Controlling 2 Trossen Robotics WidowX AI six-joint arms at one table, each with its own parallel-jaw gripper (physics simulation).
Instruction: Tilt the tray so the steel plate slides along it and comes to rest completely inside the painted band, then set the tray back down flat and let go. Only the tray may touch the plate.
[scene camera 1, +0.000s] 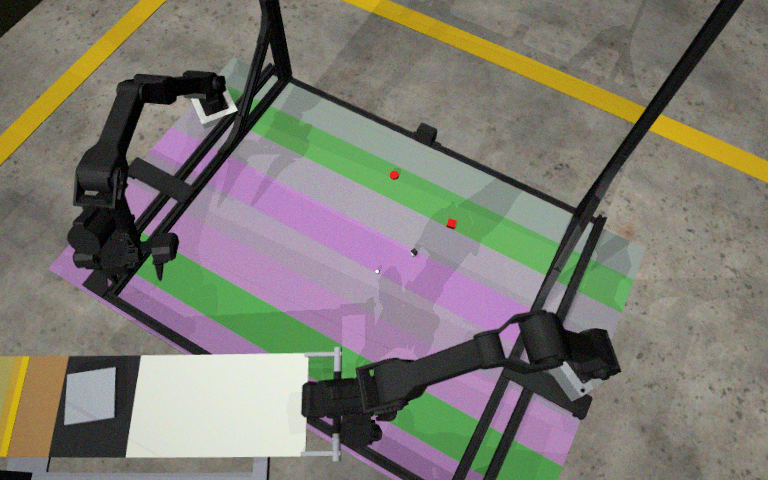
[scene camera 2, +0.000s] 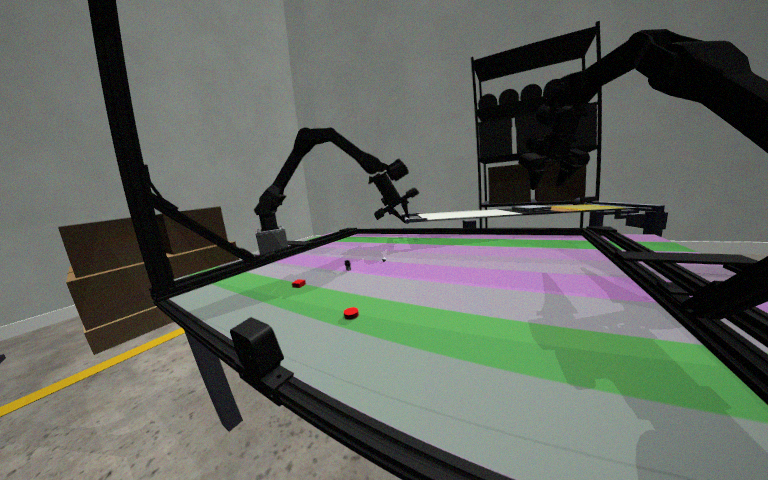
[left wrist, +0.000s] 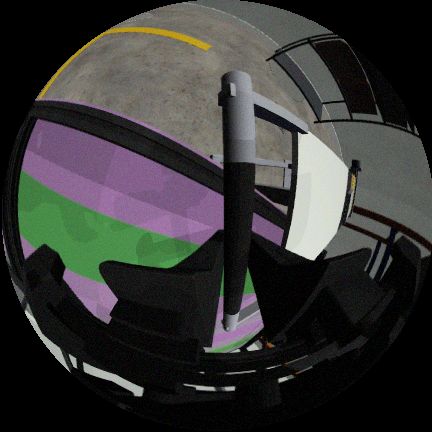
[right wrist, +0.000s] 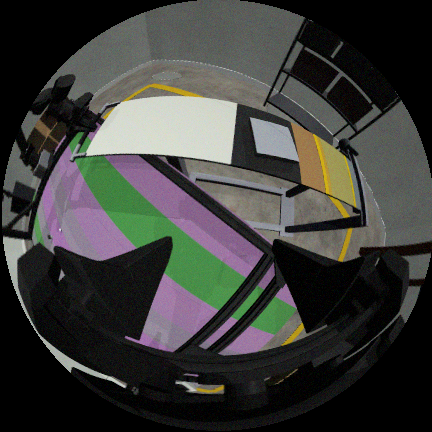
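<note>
The long tray (scene camera 1: 220, 404) (scene camera 2: 470, 215) (right wrist: 170, 125) has white, black and brown stretches. A yellow-edged olive band (scene camera 1: 7, 384) (right wrist: 338, 166) lies beyond the brown. The pale grey steel plate (scene camera 1: 90, 396) (right wrist: 275, 140) lies on the black stretch beside the brown, outside the yellow-edged band. My left gripper (scene camera 2: 406, 218) (left wrist: 232, 234) is shut on the tray's handle bar (scene camera 1: 337, 362) (left wrist: 238, 140). In scene camera 2 the held end appears slightly lower than the far end. My right gripper (scene camera 2: 548, 178) (right wrist: 223, 243) is open and empty, apart from tray and plate.
A grey stand frame (scene camera 1: 260, 468) (right wrist: 286, 212) shows below the tray. The striped table has a black edge rail (scene camera 2: 464, 230). A red disc (scene camera 1: 394, 174) (scene camera 2: 351, 313), a red block (scene camera 1: 451, 223) (scene camera 2: 298, 283) and a dark piece (scene camera 1: 413, 252) (scene camera 2: 347, 264) lie on it.
</note>
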